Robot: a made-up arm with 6 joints.
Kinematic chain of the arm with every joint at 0, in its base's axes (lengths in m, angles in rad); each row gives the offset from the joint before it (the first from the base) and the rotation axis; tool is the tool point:
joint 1: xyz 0 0 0.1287 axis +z
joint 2: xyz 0 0 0 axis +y
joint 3: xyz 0 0 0.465 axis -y
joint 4: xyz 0 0 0 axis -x
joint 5: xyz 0.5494 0 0 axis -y
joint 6: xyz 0 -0.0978 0 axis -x
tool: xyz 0 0 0
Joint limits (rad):
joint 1: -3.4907..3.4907
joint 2: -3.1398..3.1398
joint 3: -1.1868..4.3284
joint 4: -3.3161..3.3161
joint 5: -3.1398..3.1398
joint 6: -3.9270..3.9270
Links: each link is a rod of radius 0.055 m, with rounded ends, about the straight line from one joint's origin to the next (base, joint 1, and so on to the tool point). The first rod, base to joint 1, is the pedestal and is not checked.
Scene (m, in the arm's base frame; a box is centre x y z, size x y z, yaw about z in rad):
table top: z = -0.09
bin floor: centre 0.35 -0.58 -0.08 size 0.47 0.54 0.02 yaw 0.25
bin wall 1: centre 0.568 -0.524 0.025 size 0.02 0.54 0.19 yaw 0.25
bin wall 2: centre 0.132 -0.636 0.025 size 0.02 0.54 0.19 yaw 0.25
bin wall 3: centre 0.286 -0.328 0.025 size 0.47 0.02 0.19 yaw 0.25
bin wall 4: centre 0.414 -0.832 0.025 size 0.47 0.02 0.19 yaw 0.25
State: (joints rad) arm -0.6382 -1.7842 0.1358 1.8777 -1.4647 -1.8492
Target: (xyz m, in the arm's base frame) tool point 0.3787 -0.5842 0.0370
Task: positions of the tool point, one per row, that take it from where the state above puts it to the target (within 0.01 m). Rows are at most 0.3 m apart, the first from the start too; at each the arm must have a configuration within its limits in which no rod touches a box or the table.
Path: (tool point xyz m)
1: -0.7480 0.3100 0.5297
2: -0.8671 0.0948 0.5356
3: -0.9033 -0.1585 0.5324
4: -0.8468 -0.4149 0.5204
5: -0.7030 -0.6381 0.5002
6: -0.4913 -0.7969 0.4726
7: -0.2421 -0.8703 0.4386
8: 0.0086 -0.8516 0.3989
9: 0.2252 -0.7490 0.3548
10: 0.3787 -0.5842 0.3074
11: 0.3857 -0.5952 0.1714
12: 0.3787 -0.5842 0.0370

